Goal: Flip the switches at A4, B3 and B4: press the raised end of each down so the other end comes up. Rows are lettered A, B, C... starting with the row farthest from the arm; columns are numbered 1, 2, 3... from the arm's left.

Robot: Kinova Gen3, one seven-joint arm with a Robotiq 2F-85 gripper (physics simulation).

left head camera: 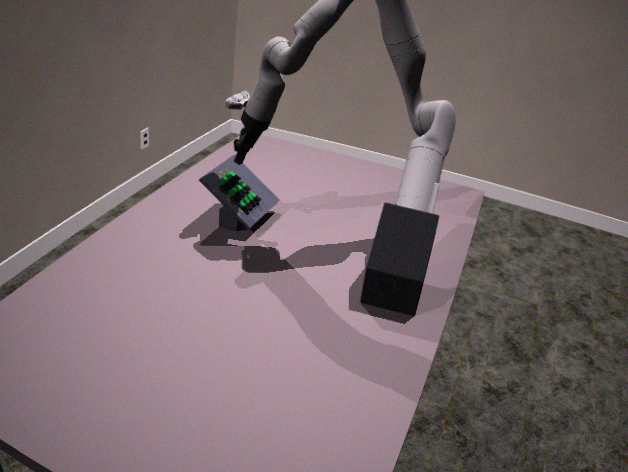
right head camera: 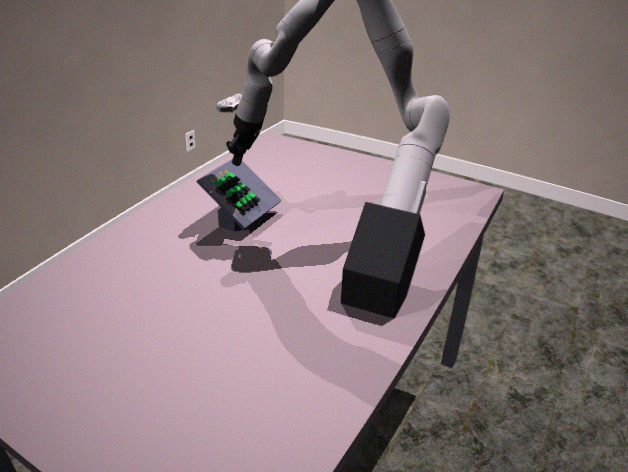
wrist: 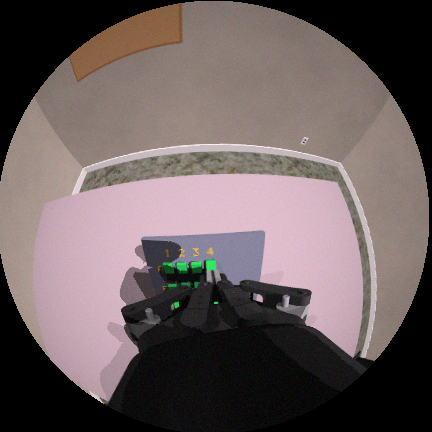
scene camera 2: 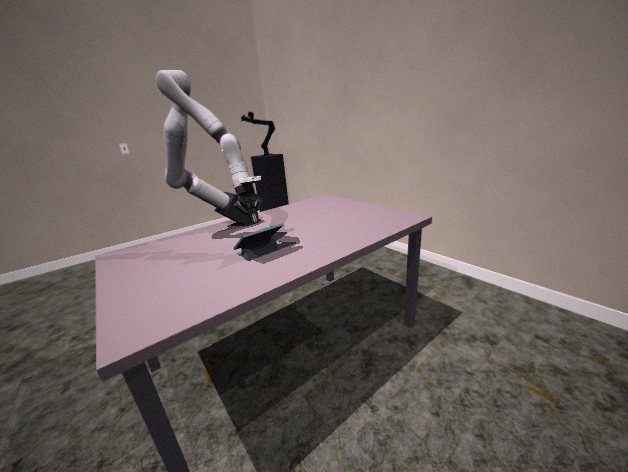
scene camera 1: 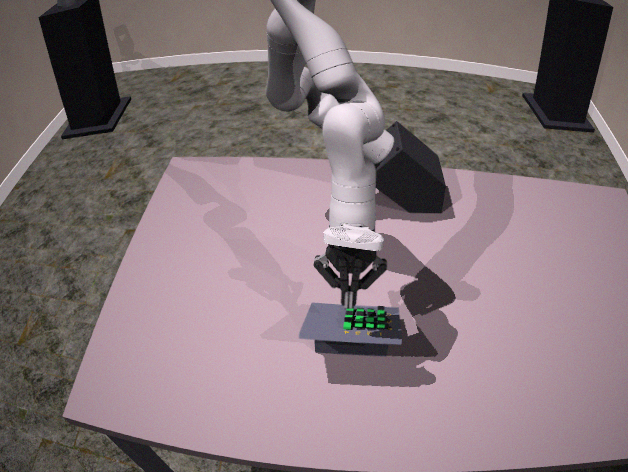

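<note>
The tilted grey switch panel (left head camera: 263,198) (right head camera: 265,198) (scene camera 1: 322,325) (wrist: 240,247) carries rows of green-and-black rocker switches. In the wrist view, switch A4 (wrist: 210,264) shows a larger green far end than its row-A neighbours. Switch A4 (scene camera 1: 347,325) also shows in scene camera 1. Switch B3 (wrist: 197,285) is partly covered by my fingers, and B4 is hidden behind them there. The tilts of B3 and B4 are too small to tell. My gripper (left head camera: 238,161) (right head camera: 236,163) (scene camera 1: 348,306) (wrist: 212,277) is shut and empty, its tips above the arm-side part of the column-4 switches.
The panel rests on a dark stand (scene camera 1: 350,347) on the pink table (left head camera: 152,329) (scene camera 1: 203,380). The arm's black base block (left head camera: 401,248) (scene camera 1: 411,177) stands behind it on the table. Dark pedestals (scene camera 1: 81,71) (scene camera 1: 571,60) stand on the floor beyond the table.
</note>
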